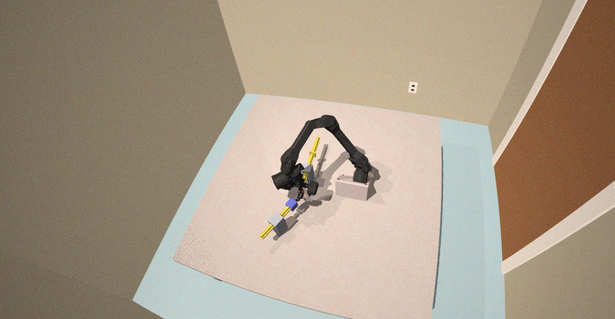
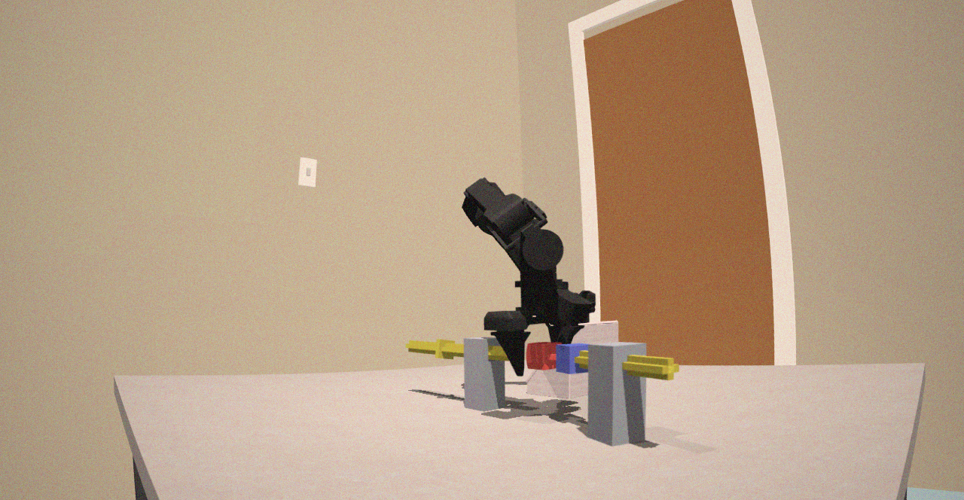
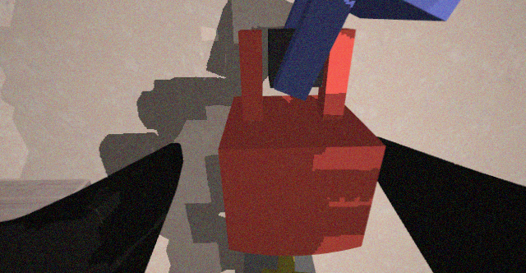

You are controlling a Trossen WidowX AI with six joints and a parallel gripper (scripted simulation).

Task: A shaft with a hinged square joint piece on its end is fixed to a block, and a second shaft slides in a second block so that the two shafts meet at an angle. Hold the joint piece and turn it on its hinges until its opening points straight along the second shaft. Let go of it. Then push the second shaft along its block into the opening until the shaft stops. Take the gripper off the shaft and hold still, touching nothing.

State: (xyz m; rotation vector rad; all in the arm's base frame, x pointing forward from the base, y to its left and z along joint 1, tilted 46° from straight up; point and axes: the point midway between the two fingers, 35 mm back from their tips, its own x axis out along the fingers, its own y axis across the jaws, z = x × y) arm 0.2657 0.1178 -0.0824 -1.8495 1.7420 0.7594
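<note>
Right now my gripper tip is 20 mm to the right of the red joint piece and 30 mm below it.
</note>
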